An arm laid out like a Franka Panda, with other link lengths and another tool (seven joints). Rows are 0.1 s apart.
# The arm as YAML. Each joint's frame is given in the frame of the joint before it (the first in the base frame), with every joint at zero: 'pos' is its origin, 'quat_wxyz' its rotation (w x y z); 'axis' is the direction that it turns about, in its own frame. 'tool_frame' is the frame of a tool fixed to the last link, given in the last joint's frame.
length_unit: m
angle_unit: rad
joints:
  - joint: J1
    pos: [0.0, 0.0, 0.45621]
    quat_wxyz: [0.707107, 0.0, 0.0, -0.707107]
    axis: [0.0, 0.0, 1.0]
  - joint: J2
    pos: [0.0, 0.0, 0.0]
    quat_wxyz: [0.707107, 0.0, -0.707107, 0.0]
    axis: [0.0, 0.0, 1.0]
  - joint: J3
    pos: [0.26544, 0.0, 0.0]
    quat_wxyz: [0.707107, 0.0, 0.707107, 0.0]
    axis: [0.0, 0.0, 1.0]
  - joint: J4
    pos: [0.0, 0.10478, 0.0]
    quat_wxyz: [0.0, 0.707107, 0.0, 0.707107]
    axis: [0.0, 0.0, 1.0]
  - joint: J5
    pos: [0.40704, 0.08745, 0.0]
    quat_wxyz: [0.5, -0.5, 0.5, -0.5]
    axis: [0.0, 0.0, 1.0]
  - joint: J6
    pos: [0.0, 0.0, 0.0]
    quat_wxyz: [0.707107, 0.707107, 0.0, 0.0]
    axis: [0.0, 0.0, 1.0]
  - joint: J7
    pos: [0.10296, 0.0, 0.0]
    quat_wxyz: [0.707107, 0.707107, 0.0, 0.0]
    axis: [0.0, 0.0, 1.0]
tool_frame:
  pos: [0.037, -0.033, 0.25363]
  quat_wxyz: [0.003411, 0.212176, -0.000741, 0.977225]
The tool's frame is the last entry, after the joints.
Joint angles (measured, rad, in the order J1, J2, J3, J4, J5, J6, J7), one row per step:
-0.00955, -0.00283, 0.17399, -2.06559, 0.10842, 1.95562, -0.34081
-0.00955, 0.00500, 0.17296, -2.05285, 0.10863, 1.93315, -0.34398
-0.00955, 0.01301, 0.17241, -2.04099, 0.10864, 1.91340, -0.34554
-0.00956, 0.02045, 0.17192, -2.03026, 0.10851, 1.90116, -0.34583
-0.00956, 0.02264, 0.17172, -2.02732, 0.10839, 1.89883, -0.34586
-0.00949, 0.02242, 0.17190, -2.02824, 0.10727, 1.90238, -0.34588
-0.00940, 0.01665, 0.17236, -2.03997, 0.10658, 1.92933, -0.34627
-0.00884, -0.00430, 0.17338, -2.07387, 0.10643, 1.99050, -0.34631
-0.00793, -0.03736, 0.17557, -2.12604, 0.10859, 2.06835, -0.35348
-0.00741, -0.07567, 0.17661, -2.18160, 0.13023, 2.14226, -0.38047
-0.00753, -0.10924, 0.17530, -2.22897, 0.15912, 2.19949, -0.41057
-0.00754, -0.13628, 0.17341, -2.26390, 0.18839, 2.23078, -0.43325
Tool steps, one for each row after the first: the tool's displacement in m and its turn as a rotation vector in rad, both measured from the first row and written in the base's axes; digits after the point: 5 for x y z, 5 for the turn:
-0.00210, -0.00019, -0.00032, 0.00023, 0.01726, 0.00415
-0.00386, -0.00018, -0.00089, 0.00026, 0.03297, 0.00704
-0.00394, -0.00011, -0.00101, 0.00064, 0.04188, 0.00807
-0.00369, -0.00012, -0.00105, 0.00078, 0.04346, 0.00818
-0.00309, -0.00017, -0.00113, 0.00003, 0.04047, 0.00860
0.00033, -0.00009, -0.00118, 0.00050, 0.01949, 0.00727
0.00603, 0.00000, 0.00015, 0.00141, -0.02854, 0.00322
0.00965, 0.00046, 0.00184, 0.00349, -0.08747, 0.00521
0.01046, 0.00247, 0.00593, 0.02065, -0.14368, 0.01469
0.00972, 0.00315, 0.00992, 0.04114, -0.18676, 0.02029
0.00688, 0.00350, 0.01312, 0.06035, -0.20971, 0.01938

